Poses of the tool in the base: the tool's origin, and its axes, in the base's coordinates. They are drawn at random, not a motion.
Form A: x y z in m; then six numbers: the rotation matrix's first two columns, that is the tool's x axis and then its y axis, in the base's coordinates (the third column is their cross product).
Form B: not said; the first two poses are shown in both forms.
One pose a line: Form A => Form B
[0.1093, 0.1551, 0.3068, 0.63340, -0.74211, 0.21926, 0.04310, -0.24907, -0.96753] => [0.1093, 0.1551, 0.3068, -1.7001, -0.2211, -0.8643]
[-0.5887, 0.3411, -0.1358, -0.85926, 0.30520, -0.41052, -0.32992, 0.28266, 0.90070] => [-0.5887, 0.3411, -0.1358, 1.7274, 0.4230, 2.8003]
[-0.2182, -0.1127, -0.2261, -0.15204, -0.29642, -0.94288, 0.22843, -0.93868, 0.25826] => [-0.2182, -0.1127, -0.2261, 0.8871, 1.2312, -2.0447]
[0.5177, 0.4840, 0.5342, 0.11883, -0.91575, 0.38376, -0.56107, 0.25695, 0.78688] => [0.5177, 0.4840, 0.5342, 2.1216, -0.3939, -1.4418]
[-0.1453, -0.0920, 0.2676, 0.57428, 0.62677, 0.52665, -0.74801, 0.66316, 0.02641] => [-0.1453, -0.0920, 0.2676, 0.0311, -0.5547, 0.8291]
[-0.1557, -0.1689, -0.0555, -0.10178, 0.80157, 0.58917, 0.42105, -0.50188, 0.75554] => [-0.1557, -0.1689, -0.0555, 1.9331, -0.6300, 1.6971]
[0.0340, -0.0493, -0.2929, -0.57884, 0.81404, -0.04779, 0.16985, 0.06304, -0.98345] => [0.0340, -0.0493, -0.2929, -1.7467, 0.0478, 2.1889]
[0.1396, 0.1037, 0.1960, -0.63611, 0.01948, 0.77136, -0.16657, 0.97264, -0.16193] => [0.1396, 0.1037, 0.1960, -2.8843, -0.8810, 3.1110]
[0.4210, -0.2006, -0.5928, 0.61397, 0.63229, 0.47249, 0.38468, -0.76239, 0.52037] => [0.4210, -0.2006, -0.5928, 2.5100, -0.4921, 0.8001]
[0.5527, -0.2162, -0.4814, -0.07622, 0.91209, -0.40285, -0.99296, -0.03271, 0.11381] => [0.5527, -0.2162, -0.4814, 0.1247, 0.4146, 1.6542]
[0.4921, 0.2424, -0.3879, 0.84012, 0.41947, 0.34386, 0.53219, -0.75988, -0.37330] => [0.4921, 0.2424, -0.3879, -2.7328, -0.3510, 0.4631]
